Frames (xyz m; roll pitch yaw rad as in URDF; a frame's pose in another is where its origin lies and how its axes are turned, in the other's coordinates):
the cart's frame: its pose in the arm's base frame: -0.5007 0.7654 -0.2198 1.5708 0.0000 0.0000
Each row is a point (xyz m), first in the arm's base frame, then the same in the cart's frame.
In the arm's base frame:
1: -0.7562 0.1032 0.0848
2: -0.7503 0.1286 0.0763
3: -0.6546 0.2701 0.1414
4: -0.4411 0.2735 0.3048
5: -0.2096 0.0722 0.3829
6: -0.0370 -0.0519 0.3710
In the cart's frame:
1: -0.2555 0.3046 0.6622
2: -0.2496 0.2961 0.6368
3: -0.1539 0.3612 0.4953
4: 0.0596 0.5246 0.4919
5: 0.2911 0.6027 0.6932
6: 0.4637 0.5908 0.8173

